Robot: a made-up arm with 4 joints.
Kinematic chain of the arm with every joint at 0, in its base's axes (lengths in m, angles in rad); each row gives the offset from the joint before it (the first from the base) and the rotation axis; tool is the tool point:
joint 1: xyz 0 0 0.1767 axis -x
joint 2: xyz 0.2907 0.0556 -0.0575 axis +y
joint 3: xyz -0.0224 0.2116 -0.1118 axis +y
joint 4: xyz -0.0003 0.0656 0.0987 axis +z
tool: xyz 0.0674 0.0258 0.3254
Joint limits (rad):
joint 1: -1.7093..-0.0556
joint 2: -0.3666..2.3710
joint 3: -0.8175..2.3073
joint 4: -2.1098..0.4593
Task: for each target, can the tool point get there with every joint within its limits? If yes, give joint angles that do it. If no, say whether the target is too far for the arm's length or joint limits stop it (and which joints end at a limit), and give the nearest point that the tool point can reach.
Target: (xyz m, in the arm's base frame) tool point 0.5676 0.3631 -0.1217
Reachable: yes | joints -0.2235 0.5952 1.4223 -1.0357
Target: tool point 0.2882 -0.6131 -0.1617
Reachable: no: joint limits stop it (at a limit: joint 1, joint 3, joint 4) | nearest point 0.2894 -0.3557 0.3914 | short by 0.610 m
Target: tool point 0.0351 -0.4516 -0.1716
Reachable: no: joint limits stop it (at a limit: joint 1, joint 3) | nearest point 0.1317 -0.3198 0.3958 | short by 0.590 m
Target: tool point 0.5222 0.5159 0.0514
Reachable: yes | joints -0.7647 0.4828 1.7432 -1.0792
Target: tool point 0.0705 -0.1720 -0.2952
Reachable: no: joint limits stop it (at a limit: joint 1) | nearest point 0.0705 0.2859 -0.2697 | short by 0.459 m
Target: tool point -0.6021 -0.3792 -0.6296
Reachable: no: too far | nearest point -0.0937 0.2825 -0.1785 | short by 0.949 m
